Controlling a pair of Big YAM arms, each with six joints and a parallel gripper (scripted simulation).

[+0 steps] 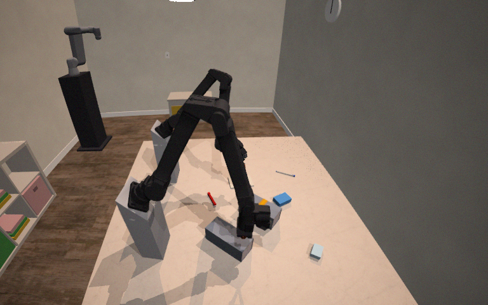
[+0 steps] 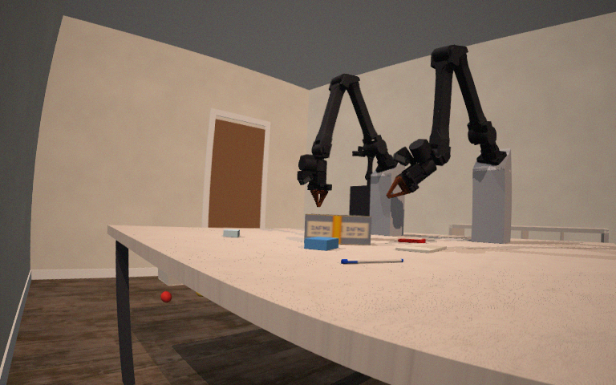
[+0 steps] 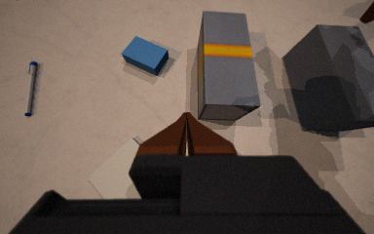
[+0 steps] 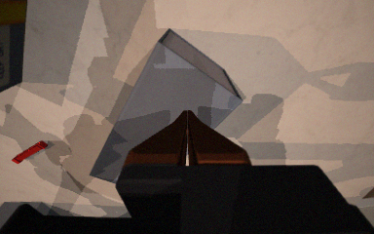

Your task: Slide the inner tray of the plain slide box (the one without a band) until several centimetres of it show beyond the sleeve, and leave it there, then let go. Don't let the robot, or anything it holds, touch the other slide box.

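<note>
Right now my left hand is 36 cm to the left of the slide box, 13 cm past it and 13 cm above it. Round my left hand: white pad 17 cm below, 14 cm to the left; red marker 21 cm behind, 17 cm below, 3 cm to the right; pen 35 cm ahead, 21 cm to the left, 17 cm below.
Right now the slide box is 60 mm behind my right hand, 60 mm to the left of it and 90 mm below it. Also, from my right hand: white pad (60 mm ahead, 550 mm to the left, 130 mm below); then red marker (140 mm behind, 390 mm to the left, 130 mm below); then light blue block (400 mm ahead, 60 mm to the right, 130 mm below).
</note>
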